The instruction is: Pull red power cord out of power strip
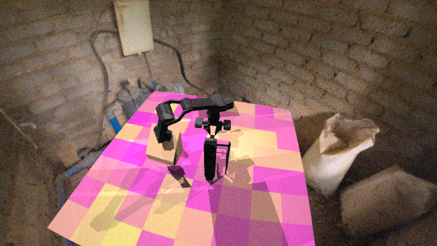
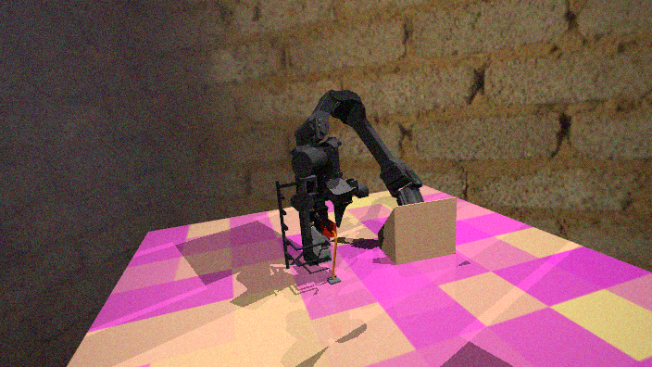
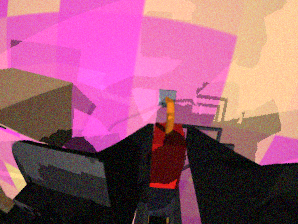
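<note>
Right now my gripper tip is 5 cm to the left of the plug and 1 cm short of it. Round my gripper tip: grey foot: 15 cm below, 2 cm to the right, 1 cm ahead.
</note>
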